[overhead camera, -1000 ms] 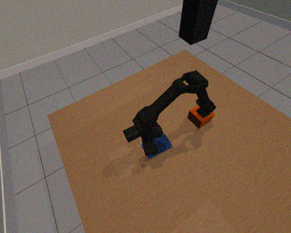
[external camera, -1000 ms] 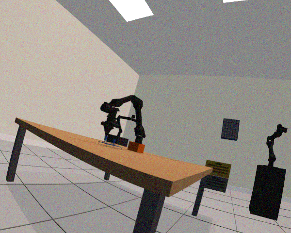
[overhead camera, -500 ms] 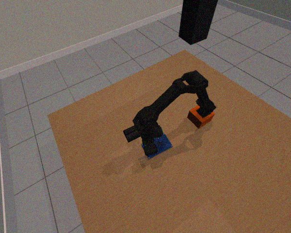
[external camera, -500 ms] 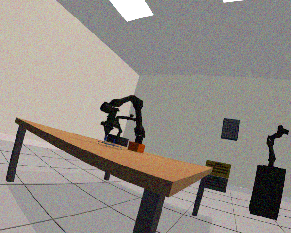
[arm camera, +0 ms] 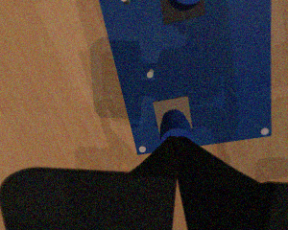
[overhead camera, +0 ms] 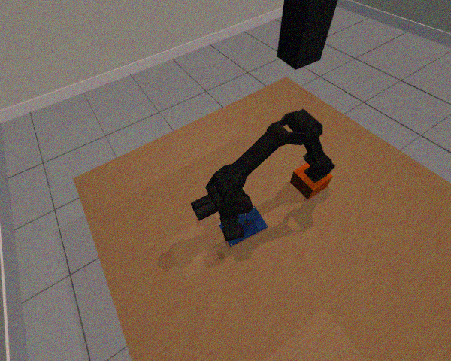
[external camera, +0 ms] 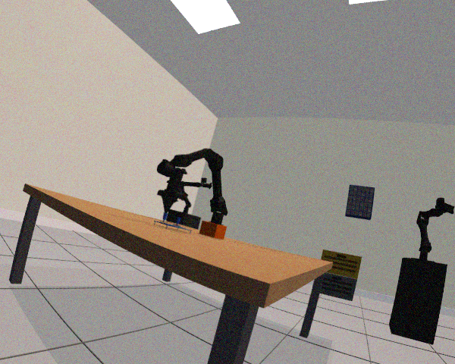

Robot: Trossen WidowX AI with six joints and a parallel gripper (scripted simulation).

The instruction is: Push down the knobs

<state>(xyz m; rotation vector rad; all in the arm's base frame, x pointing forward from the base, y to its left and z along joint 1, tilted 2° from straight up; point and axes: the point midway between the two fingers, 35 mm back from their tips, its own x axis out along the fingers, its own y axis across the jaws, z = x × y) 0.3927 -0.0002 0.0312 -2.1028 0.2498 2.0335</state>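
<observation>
My gripper tip is 10 mm above the blue knob.
</observation>
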